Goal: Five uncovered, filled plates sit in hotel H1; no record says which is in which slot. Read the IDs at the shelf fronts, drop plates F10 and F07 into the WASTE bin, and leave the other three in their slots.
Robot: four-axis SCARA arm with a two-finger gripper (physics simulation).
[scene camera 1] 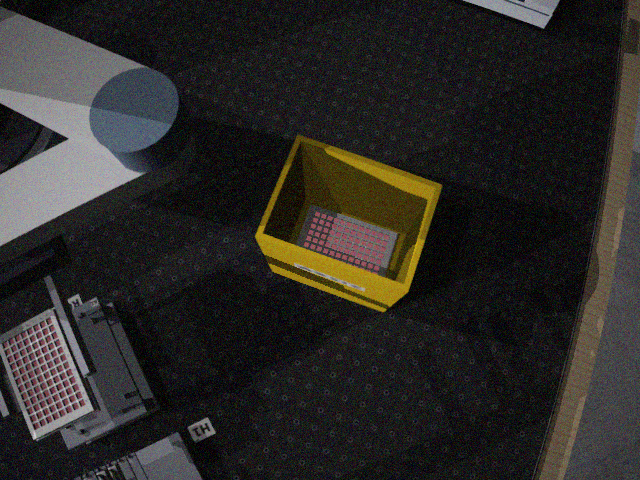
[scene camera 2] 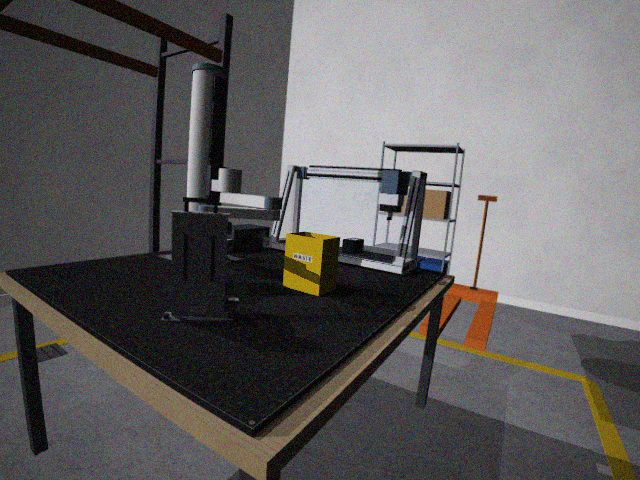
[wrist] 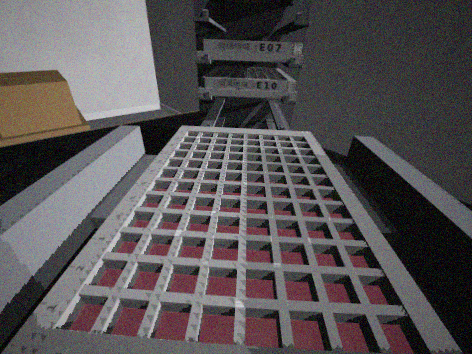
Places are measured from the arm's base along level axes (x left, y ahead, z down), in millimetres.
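Pixels of known places: gripper, between the fingertips: (scene camera 1: 49, 395) (wrist: 244, 150).
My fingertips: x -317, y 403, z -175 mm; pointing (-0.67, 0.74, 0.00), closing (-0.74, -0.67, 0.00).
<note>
Behind a point stands the place of what it marks.
My gripper (scene camera 1: 45, 379) @(y 403, x -317, z -175 mm) (wrist: 244, 150) @(y 403, x -317, z -175 mm) is shut on the long sides of an uncovered plate (scene camera 1: 46, 374) @(y 387, x -300, z -169 mm) (wrist: 225, 225) @(y 373, x -283, z -169 mm) with red-filled wells, held level above a grey stand. Its ID cannot be read. Hotel H1 (scene camera 1: 173, 454) @(y 524, x -362, z -21 mm) (scene camera 2: 199, 242) @(y 590, x -493, z -219 mm) is a dark upright rack. In the wrist view, plate E07 (wrist: 245, 49) @(y 478, x -383, z -216 mm) sits in it above plate E10 (wrist: 245, 87) @(y 477, x -384, z -188 mm); the slots higher up are cut off or dark. The yellow WASTE bin (scene camera 1: 330, 284) @(y 647, x -85, z -89 mm) (scene camera 2: 302, 276) @(y 651, x -85, z -69 mm) stands upright, with a red-filled plate (scene camera 1: 356, 240) @(y 659, x -8, z -29 mm) lying on its floor, its ID not readable.
The grey stand (scene camera 1: 116, 361) @(y 424, x -267, z -73 mm) lies under the held plate, near the H1 label (scene camera 1: 201, 429) @(y 547, x -317, z -13 mm). The pale arm (scene camera 1: 46, 201) @(y 381, x -131, z -287 mm) crosses the left of scene camera 1. A gantry frame (scene camera 2: 297, 198) @(y 100, x 633, z -318 mm) stands behind the bin. The wooden table edge (scene camera 1: 594, 304) @(y 1028, x 24, z 0 mm) runs at the right.
</note>
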